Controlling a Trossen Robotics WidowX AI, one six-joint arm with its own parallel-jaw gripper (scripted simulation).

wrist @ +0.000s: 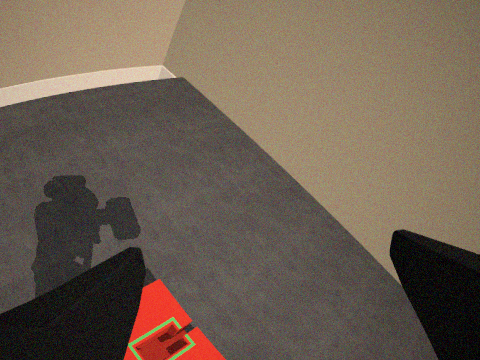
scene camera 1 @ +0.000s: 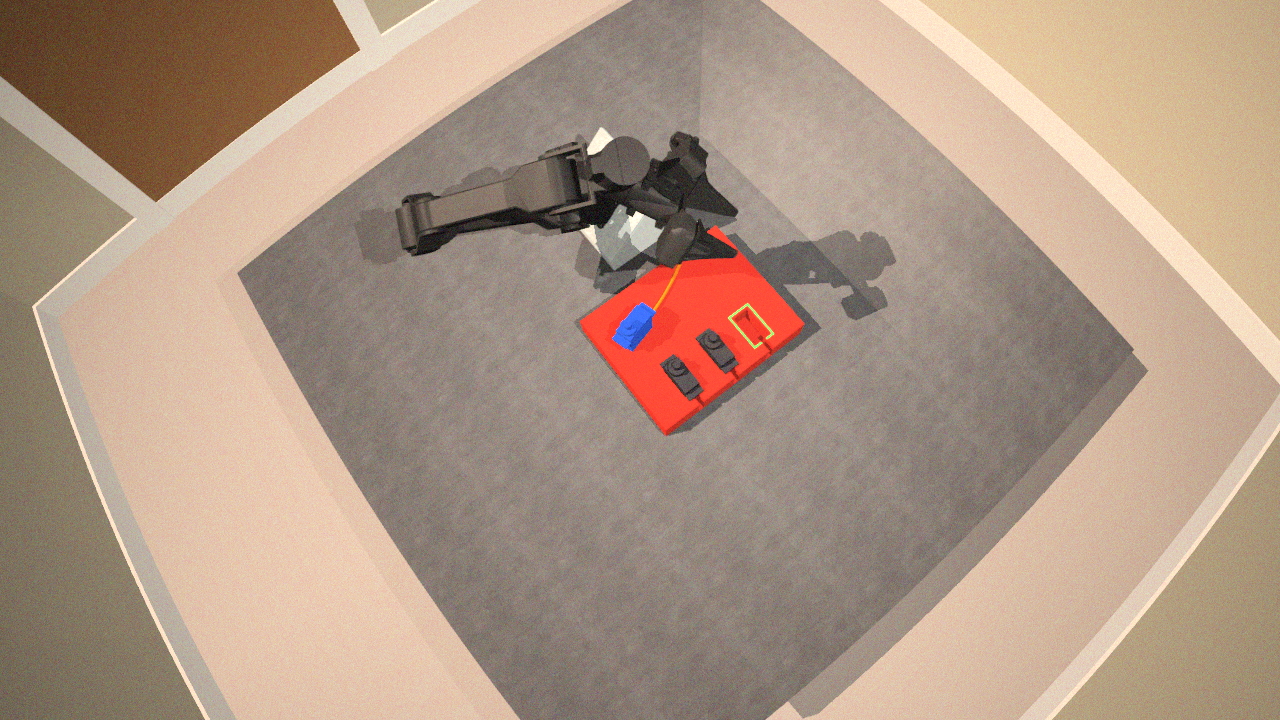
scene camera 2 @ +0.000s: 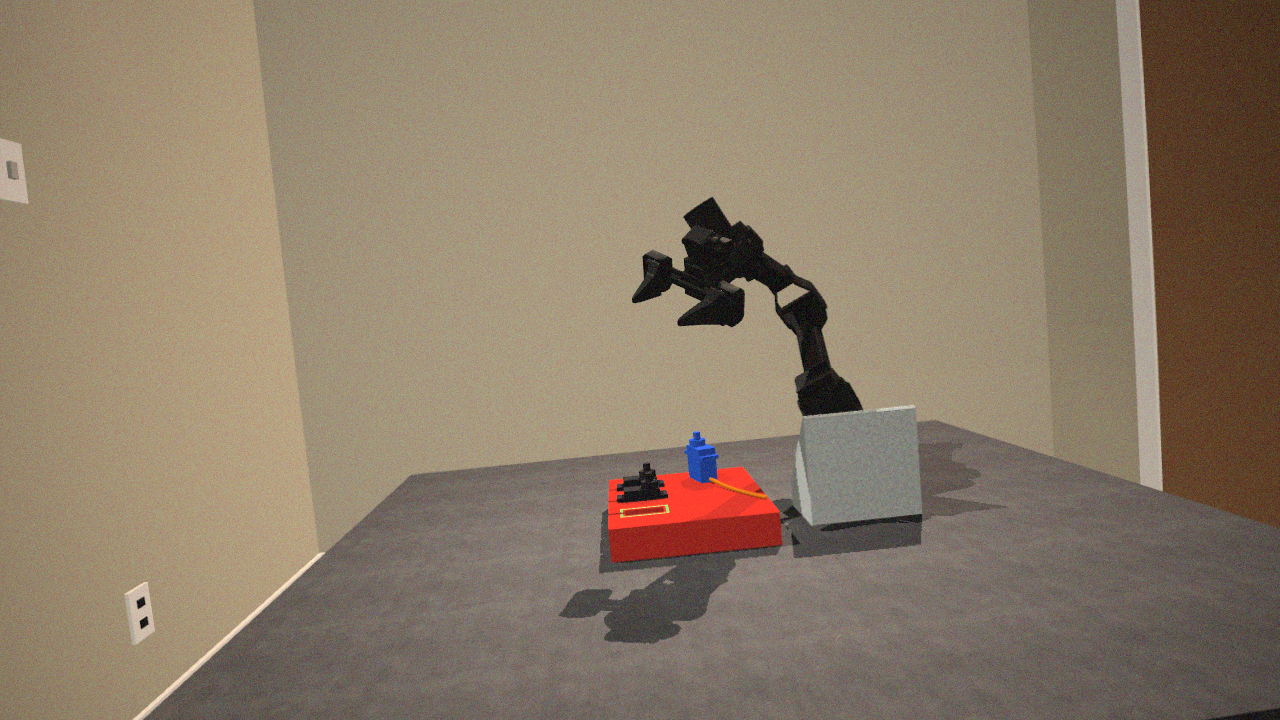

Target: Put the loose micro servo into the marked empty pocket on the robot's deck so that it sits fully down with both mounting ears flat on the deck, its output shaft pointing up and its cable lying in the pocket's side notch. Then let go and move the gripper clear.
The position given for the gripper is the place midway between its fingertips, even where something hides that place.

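Observation:
Blue micro servo (scene camera 2: 702, 466), (scene camera 1: 632, 330); out of frame in the wrist view. Red deck (scene camera 1: 705, 292), (scene camera 2: 704, 518). Gripper (scene camera 1: 736, 233), (scene camera 2: 655, 311), (wrist: 272, 254): open, holding nothing.

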